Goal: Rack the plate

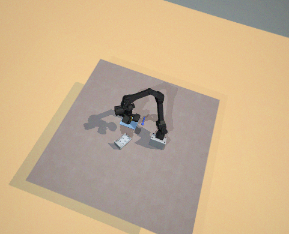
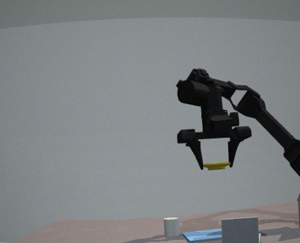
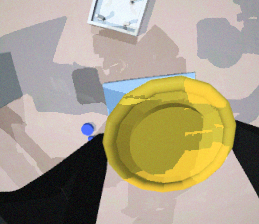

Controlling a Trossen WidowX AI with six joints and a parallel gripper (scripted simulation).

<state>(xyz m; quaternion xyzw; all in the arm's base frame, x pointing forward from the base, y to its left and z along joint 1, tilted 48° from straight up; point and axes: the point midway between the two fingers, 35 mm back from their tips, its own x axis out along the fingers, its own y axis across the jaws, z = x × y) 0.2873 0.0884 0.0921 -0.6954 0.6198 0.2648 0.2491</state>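
Now: gripper tip 160 mm above the grey dish rack, 140 mm to the right of it and 20 mm past it. The rest, counted from my gripper tip: light blue mat (180 mm below, 70 mm to the right, 10 mm ahead); blue spoon (180 mm below, 110 mm to the right, 110 mm behind); yellow plate (10 mm above).
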